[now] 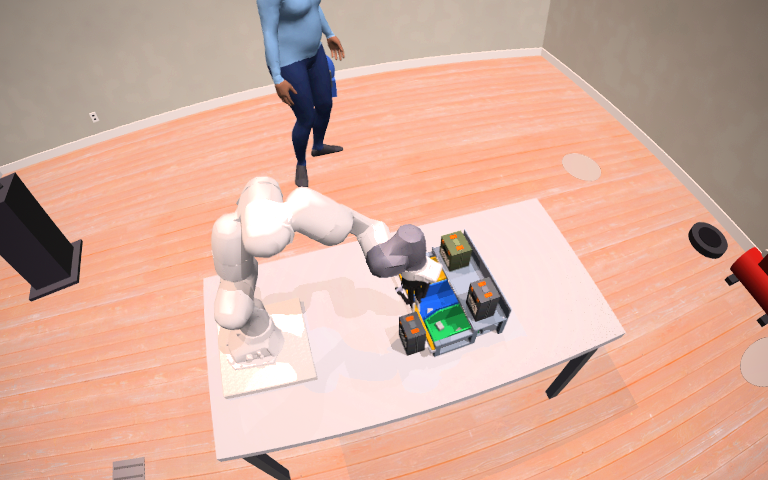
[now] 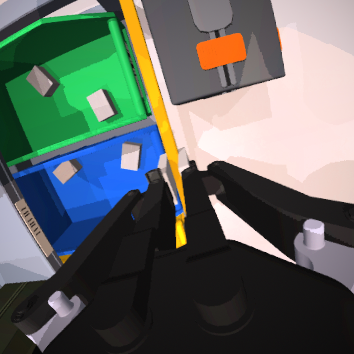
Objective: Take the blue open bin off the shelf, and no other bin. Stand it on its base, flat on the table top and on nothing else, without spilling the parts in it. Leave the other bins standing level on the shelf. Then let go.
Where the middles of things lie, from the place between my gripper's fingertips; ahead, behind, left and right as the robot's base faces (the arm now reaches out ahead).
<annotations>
Right now my hand is 9 cm short of the blue open bin [image 1: 440, 295]. The rest, counted from my hand: green bin [image 1: 453, 317]: 11 cm to the right, 9 cm ahead.
</annotations>
